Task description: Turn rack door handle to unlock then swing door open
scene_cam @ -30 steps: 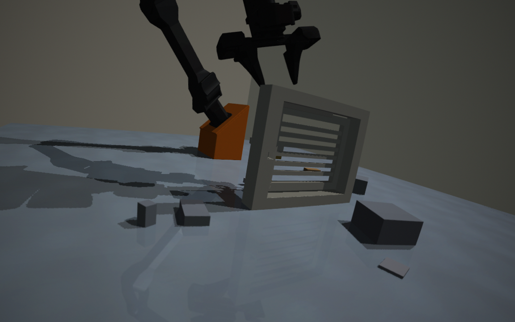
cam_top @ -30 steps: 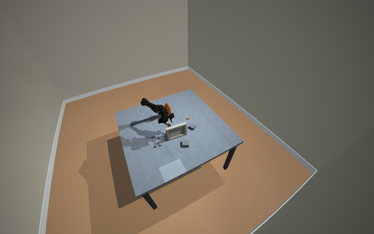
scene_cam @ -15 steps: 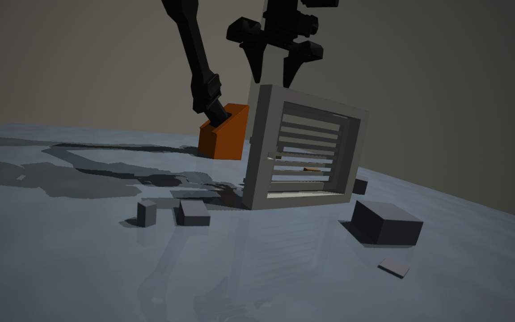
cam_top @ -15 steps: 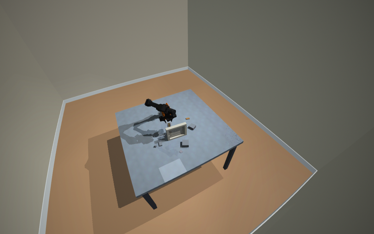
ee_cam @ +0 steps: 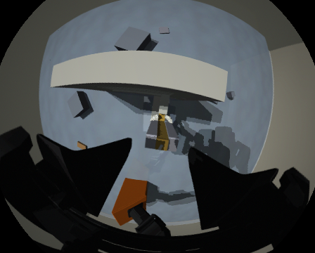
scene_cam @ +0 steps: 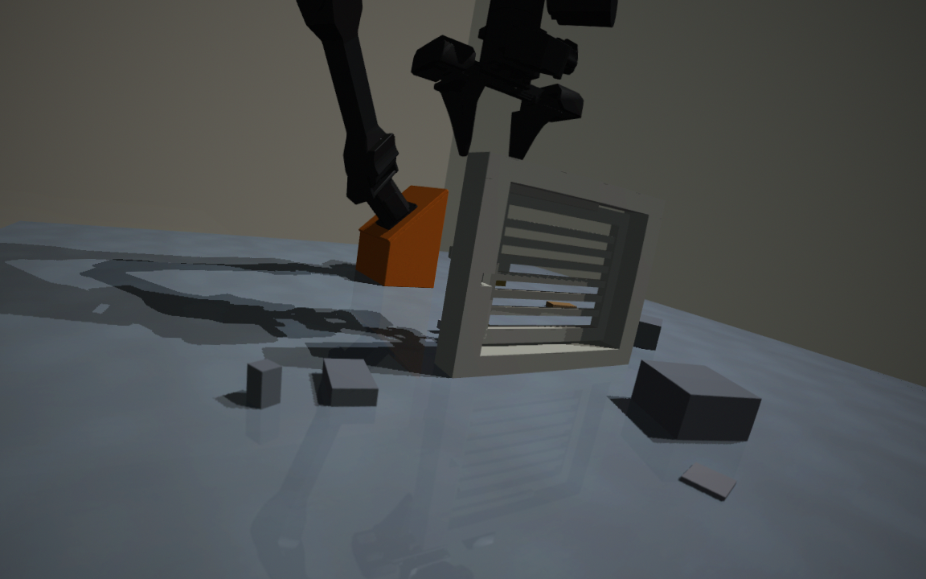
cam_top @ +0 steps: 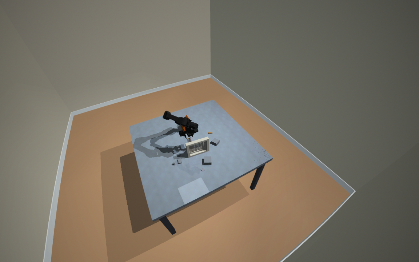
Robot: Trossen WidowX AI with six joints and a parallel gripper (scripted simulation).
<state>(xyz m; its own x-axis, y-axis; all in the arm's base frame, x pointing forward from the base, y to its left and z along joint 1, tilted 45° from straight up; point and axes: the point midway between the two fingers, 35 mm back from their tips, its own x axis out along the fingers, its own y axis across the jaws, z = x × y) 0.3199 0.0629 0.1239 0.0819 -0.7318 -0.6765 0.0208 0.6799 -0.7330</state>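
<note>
Now: gripper tip 1 cm past the upright handle and 9 cm above it. The rest, counted from my gripper tip: grey block 2 cm ahead, 29 cm to the left, 18 cm below; small orange piece 16 cm behind, 30 cm to the left, 19 cm below.
</note>
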